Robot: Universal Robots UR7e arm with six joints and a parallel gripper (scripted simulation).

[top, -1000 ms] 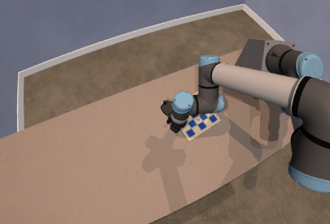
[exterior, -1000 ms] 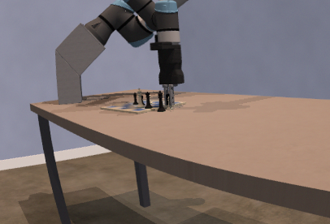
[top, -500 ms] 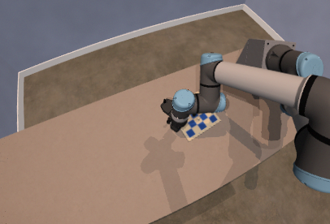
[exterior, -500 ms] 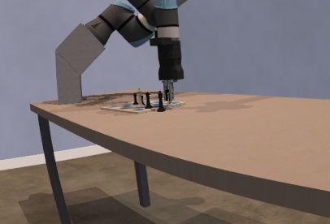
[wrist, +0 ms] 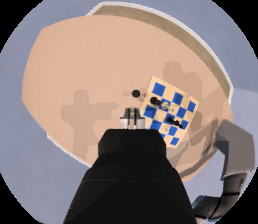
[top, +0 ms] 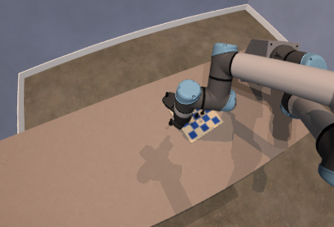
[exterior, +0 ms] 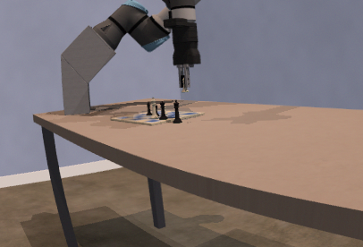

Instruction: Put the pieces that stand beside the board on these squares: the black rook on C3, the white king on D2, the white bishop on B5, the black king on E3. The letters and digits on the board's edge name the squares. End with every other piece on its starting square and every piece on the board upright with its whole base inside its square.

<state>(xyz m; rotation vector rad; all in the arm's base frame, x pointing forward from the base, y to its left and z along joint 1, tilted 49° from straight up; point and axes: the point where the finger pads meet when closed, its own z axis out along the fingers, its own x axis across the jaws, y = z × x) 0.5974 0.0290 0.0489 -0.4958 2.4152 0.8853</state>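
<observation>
Right now my hand is 14 cm past the chessboard, 11 cm above it and 3 cm to the left of it. Also, from my hand: white king 9 cm behind, 8 cm below, 6 cm to the right; black king 8 cm below, 4 cm to the right, 1 cm ahead; white bishop 1 cm below.
</observation>
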